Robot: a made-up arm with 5 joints. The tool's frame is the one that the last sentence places.
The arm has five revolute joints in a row. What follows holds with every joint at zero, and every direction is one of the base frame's.
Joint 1 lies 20 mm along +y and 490 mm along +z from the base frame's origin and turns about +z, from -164.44 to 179.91 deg.
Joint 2 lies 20 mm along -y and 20 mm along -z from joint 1 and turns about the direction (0, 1, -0.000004), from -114.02 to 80.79 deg.
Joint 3 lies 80 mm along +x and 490 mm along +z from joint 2 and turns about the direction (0, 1, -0.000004), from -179.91 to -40.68 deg.
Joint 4 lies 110 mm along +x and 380 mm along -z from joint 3 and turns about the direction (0, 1, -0.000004), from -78.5 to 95.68 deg.
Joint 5 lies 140 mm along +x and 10 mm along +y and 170 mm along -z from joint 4 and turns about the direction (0, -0.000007, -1), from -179.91 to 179.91 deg.
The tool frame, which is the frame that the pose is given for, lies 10 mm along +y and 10 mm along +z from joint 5; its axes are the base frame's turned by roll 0, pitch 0 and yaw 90 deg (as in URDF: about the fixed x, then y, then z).
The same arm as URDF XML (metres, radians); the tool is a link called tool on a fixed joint. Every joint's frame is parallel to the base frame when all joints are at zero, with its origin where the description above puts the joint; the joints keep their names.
<robot name="arm">
  <joint name="tool_fixed" type="fixed">
    <parent link="link5"/>
    <child link="tool"/>
    <origin xyz="0.0000 0.0100 0.0100" rpy="0.0000 0.0000 1.5708"/>
  </joint>
  <joint name="joint 5" type="revolute">
    <parent link="link4"/>
    <child link="link5"/>
    <origin xyz="0.1400 0.0100 -0.1700" rpy="0.0000 0.0000 0.0000"/>
    <axis xyz="0 0 -1"/>
    <limit lower="-3.1400" upper="3.1400"/>
  </joint>
  <joint name="joint 4" type="revolute">
    <parent link="link3"/>
    <child link="link4"/>
    <origin xyz="0.1100 0.0000 -0.3800" rpy="0.0000 0.0000 0.0000"/>
    <axis xyz="0 1 0"/>
    <limit lower="-1.3701" upper="1.6699"/>
  </joint>
  <joint name="joint 3" type="revolute">
    <parent link="link2"/>
    <child link="link3"/>
    <origin xyz="0.0800 0.0000 0.4900" rpy="0.0000 0.0000 0.0000"/>
    <axis xyz="0 1 0"/>
    <limit lower="-3.1400" upper="-0.7100"/>
  </joint>
  <joint name="joint 2" type="revolute">
    <parent link="link1"/>
    <child link="link2"/>
    <origin xyz="0.0000 -0.0200 -0.0200" rpy="0.0000 0.0000 0.0000"/>
    <axis xyz="0 1 0"/>
    <limit lower="-1.9900" upper="1.4101"/>
  </joint>
  <joint name="joint 1" type="revolute">
    <parent link="base"/>
    <child link="link1"/>
    <origin xyz="0.0000 0.0200 0.4900" rpy="0.0000 0.0000 0.0000"/>
    <axis xyz="0 0 1"/>
    <limit lower="-2.8700" upper="3.1400"/>
  </joint>
  <link name="base"/>
  <link name="link1"/>
  <link name="link2"/>
  <link name="link3"/>
  <link name="link4"/>
  <link name="link5"/>
  <link name="tool"/>
</robot>

